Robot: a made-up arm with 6 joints.
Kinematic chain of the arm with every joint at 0, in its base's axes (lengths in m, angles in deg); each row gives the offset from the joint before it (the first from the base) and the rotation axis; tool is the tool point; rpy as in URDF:
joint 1: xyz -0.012 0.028 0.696 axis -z
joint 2: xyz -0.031 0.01 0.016 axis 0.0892 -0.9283 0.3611
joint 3: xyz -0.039 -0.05 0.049 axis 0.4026 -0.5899 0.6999
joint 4: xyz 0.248 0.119 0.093 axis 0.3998 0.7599 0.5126
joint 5: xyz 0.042 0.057 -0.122 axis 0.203 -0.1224 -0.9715
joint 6: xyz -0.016 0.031 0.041 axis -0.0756 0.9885 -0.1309
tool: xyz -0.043 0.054 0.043 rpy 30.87 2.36 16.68
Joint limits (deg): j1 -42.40..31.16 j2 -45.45..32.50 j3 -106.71..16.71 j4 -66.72..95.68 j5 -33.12..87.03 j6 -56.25..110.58
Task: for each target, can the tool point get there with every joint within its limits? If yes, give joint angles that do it. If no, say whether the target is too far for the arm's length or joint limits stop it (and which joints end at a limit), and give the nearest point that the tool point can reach.
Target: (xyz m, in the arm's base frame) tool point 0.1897 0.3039 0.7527
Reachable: yes | joints -16.21 -20.07 3.90 8.57 64.22 -8.88
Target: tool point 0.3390 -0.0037 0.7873
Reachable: yes | joints 22.33 -3.73 -11.67 -40.70 49.66 40.65
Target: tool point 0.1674 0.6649 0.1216
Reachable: no: too far | nearest point 0.1485 0.2896 0.5063 | short by 0.538 m
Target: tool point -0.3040 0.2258 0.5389
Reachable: no: joint limits stop it (at a limit: joint 1, joint 2, joint 3, joint 6) | nearest point -0.2791 -0.0309 0.5674 | short by 0.260 m
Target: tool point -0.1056 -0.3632 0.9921
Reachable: no: joint limits stop it (at a limit: joint 1, joint 2, joint 4, joint 5, joint 6) | nearest point -0.0081 -0.3456 0.7602 | short by 0.252 m
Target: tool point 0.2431 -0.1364 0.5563
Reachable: yes | joints 6.14 11.17 -66.01 -47.74 13.94 -21.12
